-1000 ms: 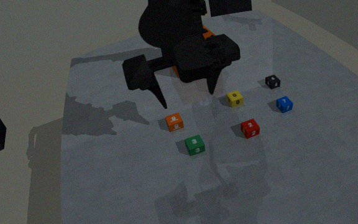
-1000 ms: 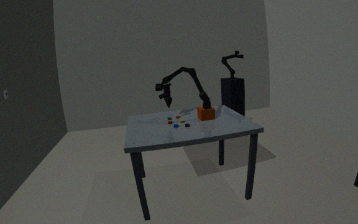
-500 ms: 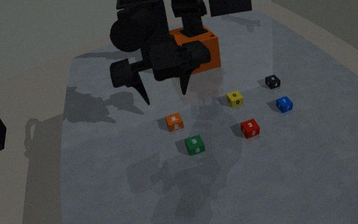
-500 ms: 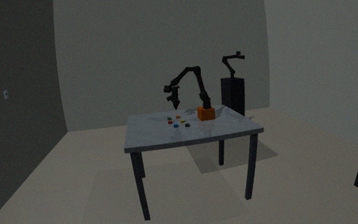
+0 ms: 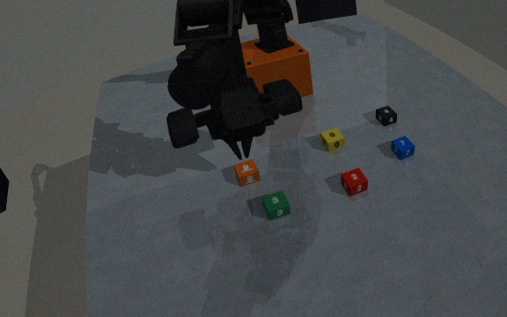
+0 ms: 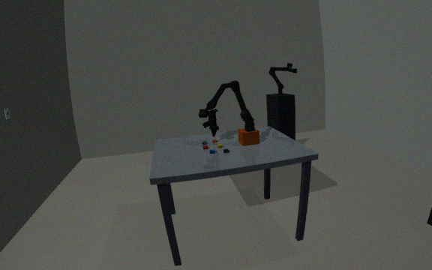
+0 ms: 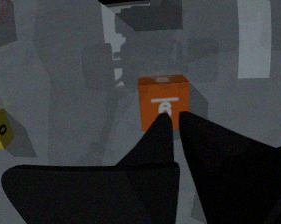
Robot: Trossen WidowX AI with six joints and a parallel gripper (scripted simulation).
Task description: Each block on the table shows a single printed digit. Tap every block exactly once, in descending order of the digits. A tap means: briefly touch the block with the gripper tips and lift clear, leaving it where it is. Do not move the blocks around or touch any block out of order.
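Now: gripper tip 3 cm above the orange block. Also, from my gripper tip: red block 12 cm to the left, 12 cm ahead, 3 cm below; then yellow block 16 cm to the left, 3 cm below, 1 cm ahead; then green block 8 cm ahead, 3 cm below.
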